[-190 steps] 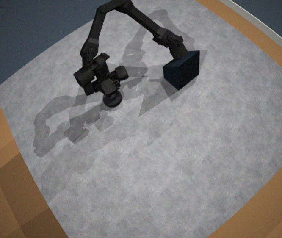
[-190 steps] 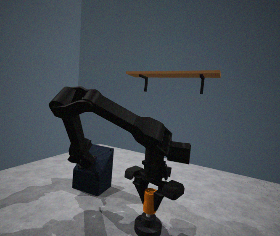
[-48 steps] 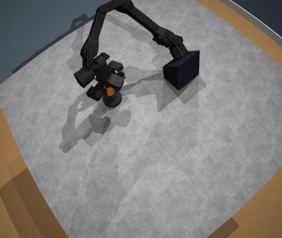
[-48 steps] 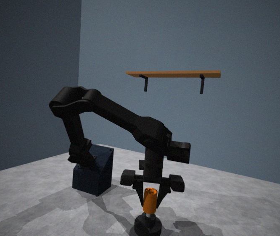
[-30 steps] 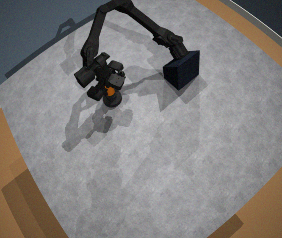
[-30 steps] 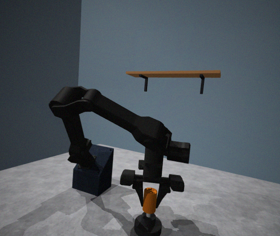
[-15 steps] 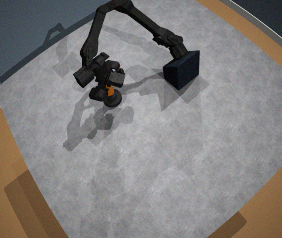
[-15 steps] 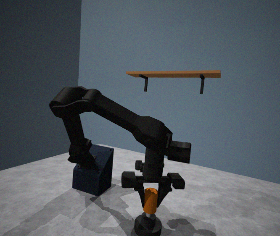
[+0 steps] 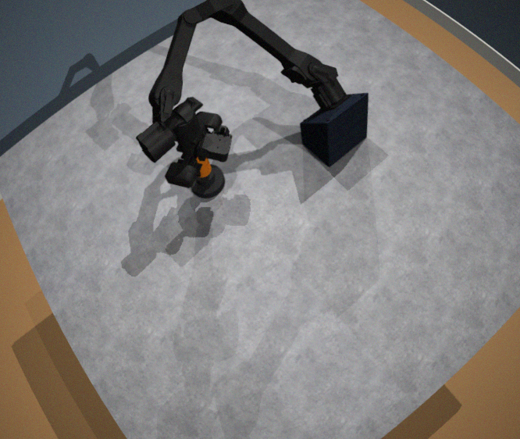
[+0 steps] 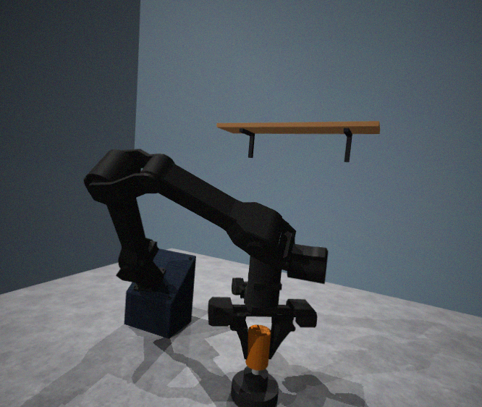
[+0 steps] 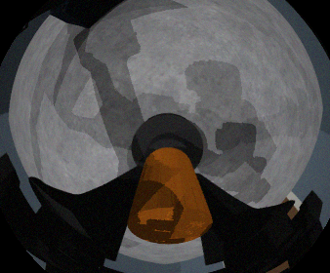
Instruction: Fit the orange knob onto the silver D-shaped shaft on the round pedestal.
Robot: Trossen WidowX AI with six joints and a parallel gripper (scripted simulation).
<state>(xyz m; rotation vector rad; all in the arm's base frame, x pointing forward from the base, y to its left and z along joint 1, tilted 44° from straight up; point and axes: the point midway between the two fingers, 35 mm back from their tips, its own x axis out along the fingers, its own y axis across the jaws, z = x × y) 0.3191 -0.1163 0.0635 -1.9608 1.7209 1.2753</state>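
My gripper tip is now 40 mm above the round pedestal. From my gripper tip the other things lie so: orange knob 30 mm above.
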